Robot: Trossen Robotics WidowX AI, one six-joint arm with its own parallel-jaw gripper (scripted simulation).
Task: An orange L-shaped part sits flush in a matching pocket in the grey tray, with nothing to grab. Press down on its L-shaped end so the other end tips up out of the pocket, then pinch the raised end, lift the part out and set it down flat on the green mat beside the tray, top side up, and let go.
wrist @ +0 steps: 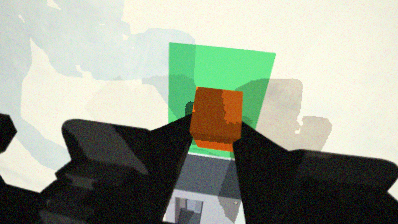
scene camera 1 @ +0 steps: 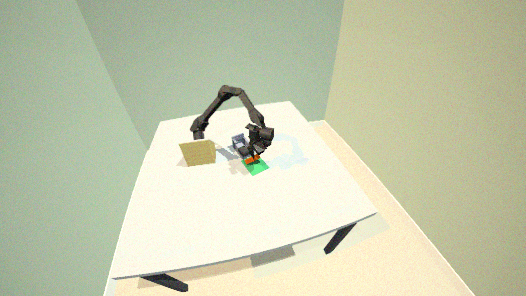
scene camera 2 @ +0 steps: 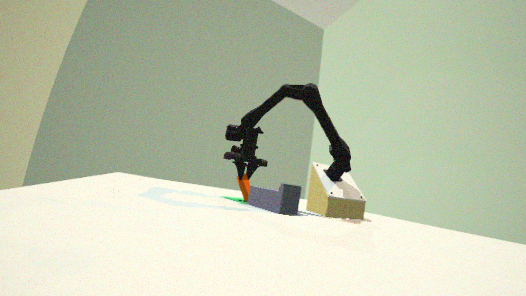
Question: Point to an orange L-shaped part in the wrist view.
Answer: At 216, 122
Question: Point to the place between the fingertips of my gripper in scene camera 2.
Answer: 243, 181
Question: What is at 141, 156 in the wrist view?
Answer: My gripper.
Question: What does my gripper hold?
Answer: An orange L-shaped part.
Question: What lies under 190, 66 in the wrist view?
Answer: A green mat.
